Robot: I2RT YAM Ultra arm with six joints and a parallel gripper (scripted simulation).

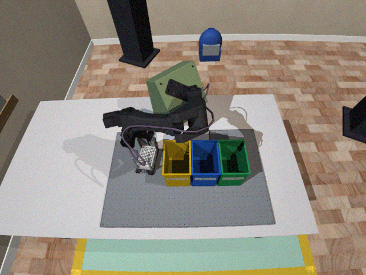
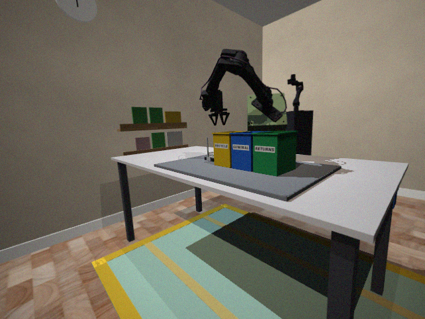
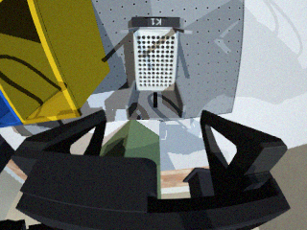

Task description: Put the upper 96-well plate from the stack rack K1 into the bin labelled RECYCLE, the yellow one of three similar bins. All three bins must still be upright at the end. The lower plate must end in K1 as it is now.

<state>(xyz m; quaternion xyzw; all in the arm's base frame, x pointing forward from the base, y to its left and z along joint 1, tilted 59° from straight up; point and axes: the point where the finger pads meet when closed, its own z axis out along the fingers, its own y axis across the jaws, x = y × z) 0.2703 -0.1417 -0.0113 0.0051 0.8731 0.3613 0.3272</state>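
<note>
The white 96-well plate is 180 mm below my hand. Round my hand: blue bin (310 mm to the left, 140 mm below, 60 mm behind); then green returns bin (430 mm to the left, 140 mm below, 110 mm behind); then yellow recycle bin (190 mm to the left, 140 mm below).
</note>
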